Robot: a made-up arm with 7 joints.
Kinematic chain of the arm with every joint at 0, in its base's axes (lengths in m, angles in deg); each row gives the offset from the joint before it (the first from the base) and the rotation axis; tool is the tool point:
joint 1: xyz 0 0 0 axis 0 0.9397 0.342
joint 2: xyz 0 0 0 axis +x
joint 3: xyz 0 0 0 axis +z
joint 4: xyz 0.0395 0 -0.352 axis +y
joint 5: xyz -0.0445 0 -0.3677 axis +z
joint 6: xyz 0 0 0 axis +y
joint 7: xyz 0 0 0 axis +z
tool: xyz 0 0 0
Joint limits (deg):
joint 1: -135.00..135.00
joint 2: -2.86..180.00
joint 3: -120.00..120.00
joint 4: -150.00..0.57
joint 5: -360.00..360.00
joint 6: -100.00..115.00
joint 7: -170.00..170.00
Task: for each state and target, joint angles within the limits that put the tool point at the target. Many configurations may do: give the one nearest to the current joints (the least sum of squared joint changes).
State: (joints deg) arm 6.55 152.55 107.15 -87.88 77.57 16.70 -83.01
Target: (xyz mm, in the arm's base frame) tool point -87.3 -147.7 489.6
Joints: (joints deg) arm 5.27 146.37 109.12 -101.88 77.57 16.70 -83.01
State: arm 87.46 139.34 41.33 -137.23 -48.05 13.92 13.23
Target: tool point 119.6 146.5 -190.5
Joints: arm 97.47 103.87 36.26 -149.89 -48.05 13.92 13.23
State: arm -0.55 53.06 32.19 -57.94 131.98 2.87 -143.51
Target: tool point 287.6 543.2 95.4
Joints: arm -5.79 68.62 43.84 -75.04 131.98 2.87 -143.51
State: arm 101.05 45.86 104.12 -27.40 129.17 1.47 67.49
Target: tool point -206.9 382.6 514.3
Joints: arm 126.39 49.72 120.00 -56.57 129.17 1.47 67.49
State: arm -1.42 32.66 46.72 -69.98 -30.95 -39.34 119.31
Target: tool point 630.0 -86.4 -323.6
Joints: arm -50.54 -2.86 22.99 -33.38 -30.95 -39.34 119.31
